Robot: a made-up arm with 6 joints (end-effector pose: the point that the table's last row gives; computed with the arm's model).
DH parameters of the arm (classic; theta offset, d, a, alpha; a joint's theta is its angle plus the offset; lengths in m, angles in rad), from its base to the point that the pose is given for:
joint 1: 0 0.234 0 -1.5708
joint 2: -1.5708 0 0.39 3.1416
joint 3: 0 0 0 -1.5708
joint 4: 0 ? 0 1.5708
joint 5: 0 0.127 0 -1.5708
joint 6: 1.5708 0 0 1.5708
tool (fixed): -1.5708 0 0 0
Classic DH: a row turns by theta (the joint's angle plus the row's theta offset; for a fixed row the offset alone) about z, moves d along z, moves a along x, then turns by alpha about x.
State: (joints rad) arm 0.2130 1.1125 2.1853 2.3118 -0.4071 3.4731
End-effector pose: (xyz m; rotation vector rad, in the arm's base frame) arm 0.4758 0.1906 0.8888 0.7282 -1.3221 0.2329
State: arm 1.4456 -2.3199 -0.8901 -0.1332 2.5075 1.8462
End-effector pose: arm 0.1001 -0.2131 0.4591 1.5640 -0.4362 -1.7797
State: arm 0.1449 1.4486 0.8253 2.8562 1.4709 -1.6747
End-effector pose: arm 0.7862 0.2379 0.0199 -0.6997 1.4590 1.6341
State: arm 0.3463 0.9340 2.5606 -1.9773 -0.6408 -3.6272
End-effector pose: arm 0.3613 0.1838 0.9696 -0.5945 -2.0914 0.0237
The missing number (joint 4, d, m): -0.498
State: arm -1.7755 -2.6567 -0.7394 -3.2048 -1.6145 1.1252
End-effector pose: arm 0.1970 0.3252 0.3546 -1.1662 -0.5022 1.4728
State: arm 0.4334 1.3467 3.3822 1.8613 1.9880 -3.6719
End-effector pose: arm 0.0285 0.0533 0.7113 -0.1367 0.2500 1.5429
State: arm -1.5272 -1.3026 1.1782 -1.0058 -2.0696 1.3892
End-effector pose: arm -0.0986 0.6998 0.7277 -2.0480 0.6841 -0.4862
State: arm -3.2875 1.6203 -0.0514 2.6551 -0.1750 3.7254
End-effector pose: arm -0.4105 -0.0531 -0.2867 -2.1077 -0.0465 2.2016
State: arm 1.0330 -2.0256 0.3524 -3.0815 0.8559 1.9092
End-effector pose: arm -0.4699 -0.5404 0.4126 1.7044 -0.7778 1.6137
